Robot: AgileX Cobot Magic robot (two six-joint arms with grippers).
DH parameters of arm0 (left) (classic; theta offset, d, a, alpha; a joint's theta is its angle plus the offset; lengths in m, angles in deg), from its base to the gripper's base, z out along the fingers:
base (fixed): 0 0 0 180
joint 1: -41.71 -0.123 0 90
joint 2: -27.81 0 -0.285 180
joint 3: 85.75 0 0.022 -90
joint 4: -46.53 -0.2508 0 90
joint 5: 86.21 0 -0.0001 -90
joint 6: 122.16 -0.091 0 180
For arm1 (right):
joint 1: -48.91 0.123 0 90
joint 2: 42.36 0 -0.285 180
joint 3: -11.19 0 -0.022 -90
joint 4: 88.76 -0.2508 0 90
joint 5: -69.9 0 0.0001 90
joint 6: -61.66 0.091 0 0
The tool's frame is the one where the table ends.
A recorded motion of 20 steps. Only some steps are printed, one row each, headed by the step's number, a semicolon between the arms.
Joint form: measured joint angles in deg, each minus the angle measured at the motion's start. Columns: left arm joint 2, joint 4, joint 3, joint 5, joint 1, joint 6; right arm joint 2, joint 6, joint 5, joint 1, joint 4, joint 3.
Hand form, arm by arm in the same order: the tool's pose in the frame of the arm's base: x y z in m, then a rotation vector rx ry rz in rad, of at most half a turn. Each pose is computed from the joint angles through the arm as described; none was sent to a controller.
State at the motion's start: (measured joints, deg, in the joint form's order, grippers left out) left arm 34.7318 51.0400 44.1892 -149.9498 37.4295 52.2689; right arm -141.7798 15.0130 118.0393 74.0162 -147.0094 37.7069
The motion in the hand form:
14: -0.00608 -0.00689 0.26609 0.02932 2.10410 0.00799; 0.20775 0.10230 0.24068 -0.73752 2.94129 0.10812
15: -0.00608 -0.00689 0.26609 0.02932 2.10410 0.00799; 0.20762 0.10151 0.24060 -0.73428 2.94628 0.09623
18: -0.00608 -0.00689 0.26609 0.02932 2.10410 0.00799; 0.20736 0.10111 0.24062 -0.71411 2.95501 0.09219
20: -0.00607 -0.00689 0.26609 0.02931 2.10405 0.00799; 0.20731 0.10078 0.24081 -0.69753 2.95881 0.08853
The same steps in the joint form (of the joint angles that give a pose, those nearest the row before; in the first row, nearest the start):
14: 0.00 0.00 0.00 0.00 0.00 0.00; 13.25 42.17 12.39 0.00 55.01 0.00
15: 0.00 0.00 0.00 0.00 0.00 0.00; 13.25 42.56 12.67 0.00 55.49 0.00
18: 0.00 0.00 0.00 0.00 0.00 0.00; 13.27 43.46 12.90 0.00 55.68 0.00
20: 0.00 0.00 0.00 0.00 0.00 0.00; 13.32 44.19 12.95 0.00 55.88 0.00

